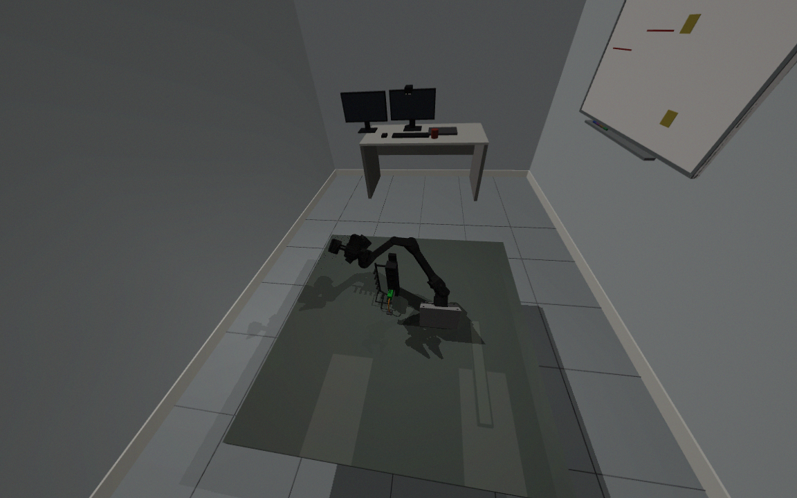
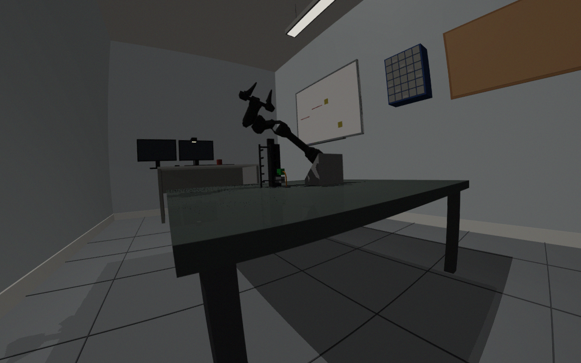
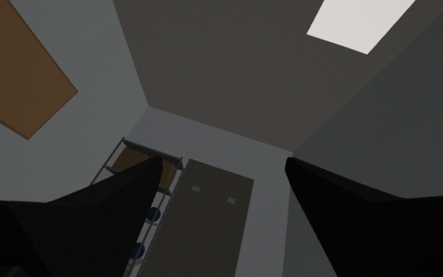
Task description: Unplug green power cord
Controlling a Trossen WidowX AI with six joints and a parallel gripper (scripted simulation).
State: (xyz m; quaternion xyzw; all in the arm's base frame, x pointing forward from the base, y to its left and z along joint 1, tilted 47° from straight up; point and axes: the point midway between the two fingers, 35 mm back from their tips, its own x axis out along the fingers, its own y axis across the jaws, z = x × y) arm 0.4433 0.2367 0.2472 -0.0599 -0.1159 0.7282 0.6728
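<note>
My gripper tip is now 140 mm past the green plug, 100 mm to the left of it and 420 mm above it.
</note>
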